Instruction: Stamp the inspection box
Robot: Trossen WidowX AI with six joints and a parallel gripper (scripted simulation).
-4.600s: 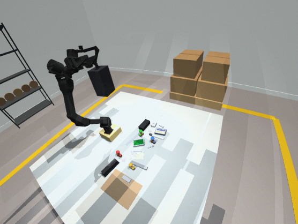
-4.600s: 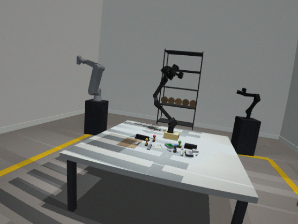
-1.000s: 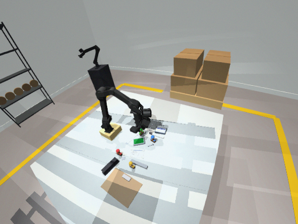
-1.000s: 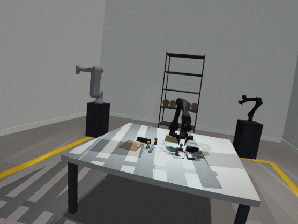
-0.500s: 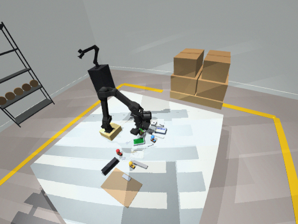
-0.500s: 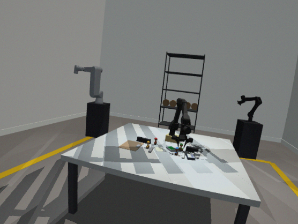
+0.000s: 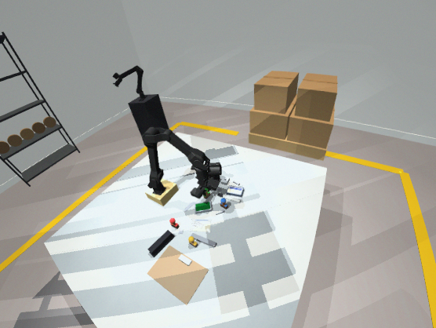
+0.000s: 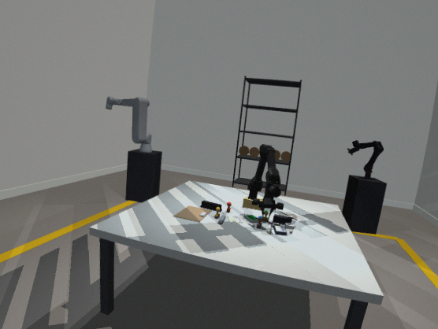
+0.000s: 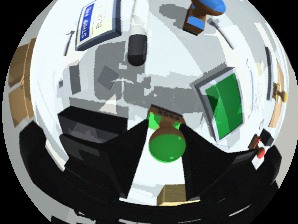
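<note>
Now: the green-knobbed stamp right at my gripper tip. From my gripper tip the other things lie so: green ink pad: 8 cm to the right, 2 cm below, 1 cm ahead; blue-knobbed stamp: 12 cm ahead, 4 cm to the right; blue-and-white box: 15 cm ahead, 7 cm to the left, 1 cm below.
</note>
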